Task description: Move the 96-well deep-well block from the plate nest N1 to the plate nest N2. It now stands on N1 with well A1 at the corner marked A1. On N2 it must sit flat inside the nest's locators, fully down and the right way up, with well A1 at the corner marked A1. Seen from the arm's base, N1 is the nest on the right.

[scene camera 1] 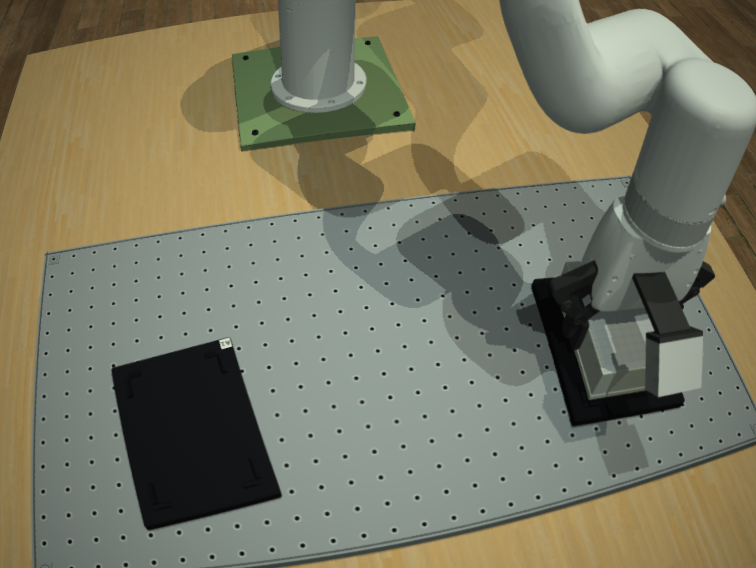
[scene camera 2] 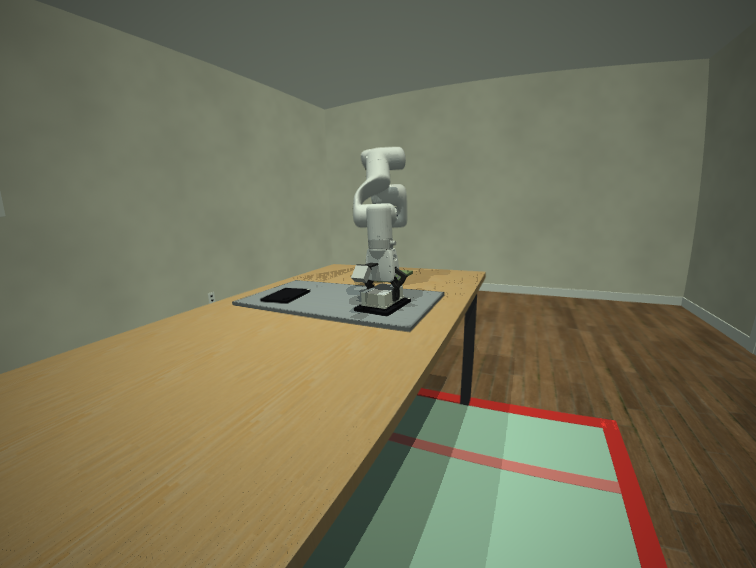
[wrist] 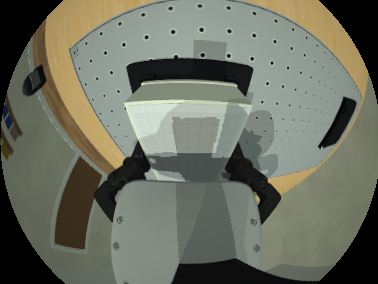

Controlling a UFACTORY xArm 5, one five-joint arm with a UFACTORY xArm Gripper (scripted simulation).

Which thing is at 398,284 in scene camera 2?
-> The gripper.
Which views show the deep-well block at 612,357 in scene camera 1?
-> Scene camera 1, scene camera 2 and the wrist view: all of them.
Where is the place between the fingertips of the gripper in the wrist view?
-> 188,136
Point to a deep-well block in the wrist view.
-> At 188,129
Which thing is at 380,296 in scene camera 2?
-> A deep-well block.
